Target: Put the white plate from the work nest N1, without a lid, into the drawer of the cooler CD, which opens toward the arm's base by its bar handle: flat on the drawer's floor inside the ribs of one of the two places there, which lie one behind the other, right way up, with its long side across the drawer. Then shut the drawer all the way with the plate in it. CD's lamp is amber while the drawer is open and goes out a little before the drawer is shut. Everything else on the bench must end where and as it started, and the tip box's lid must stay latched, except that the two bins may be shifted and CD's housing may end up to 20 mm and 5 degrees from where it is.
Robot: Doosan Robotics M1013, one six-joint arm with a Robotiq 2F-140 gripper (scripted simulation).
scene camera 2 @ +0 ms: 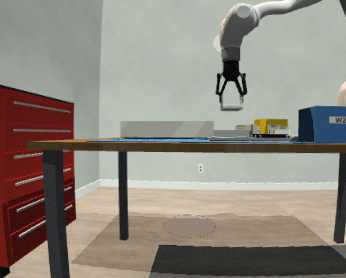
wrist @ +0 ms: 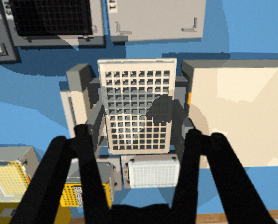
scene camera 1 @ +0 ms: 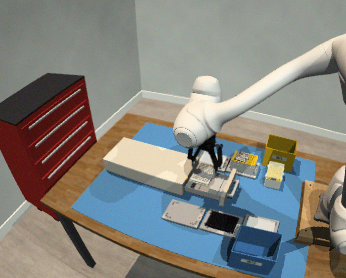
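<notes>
Cooler CD (scene camera 1: 165, 169), wrist view as well (wrist: 225, 95). Yellow bin (scene camera 1: 280, 149). Blue bin (scene camera 1: 256, 242), out of frame in the wrist view. White plate (wrist: 137, 110). Clear plate (wrist: 147, 173), hidden from scene camera 2 by a drawer. My gripper (wrist: 138, 109).
</notes>
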